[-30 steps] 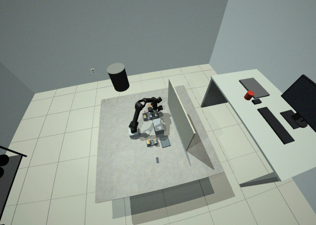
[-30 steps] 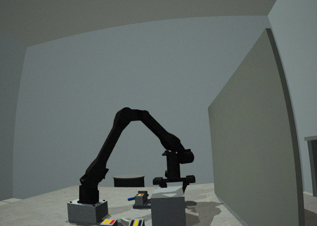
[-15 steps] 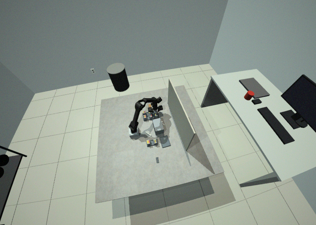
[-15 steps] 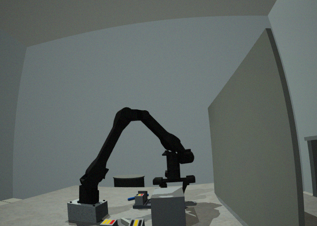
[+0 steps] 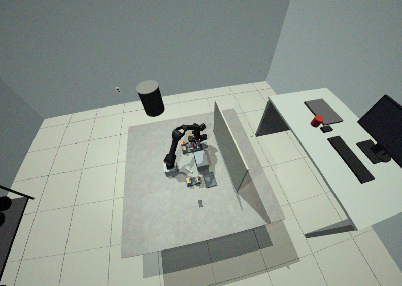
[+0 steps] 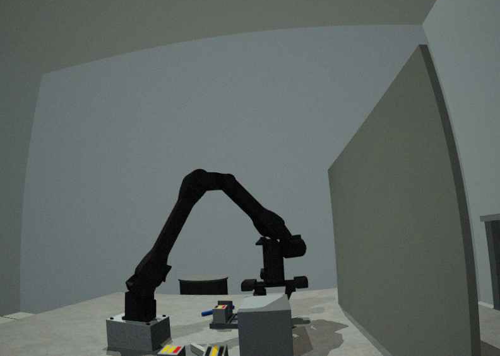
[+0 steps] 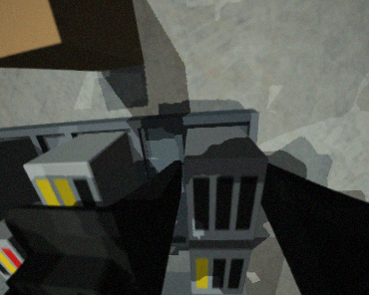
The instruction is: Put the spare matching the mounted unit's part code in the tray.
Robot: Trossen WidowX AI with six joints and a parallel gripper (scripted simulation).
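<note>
Now: the dark grey tray 410 mm to the right of my gripper tip, 30 mm behind it and 10 mm below it. Round my gripper tip: grey spare block: 20 mm above; blue stick: 180 mm behind, 130 mm to the left, 10 mm below; orange block: 100 mm to the left, 50 mm behind, 20 mm above.
</note>
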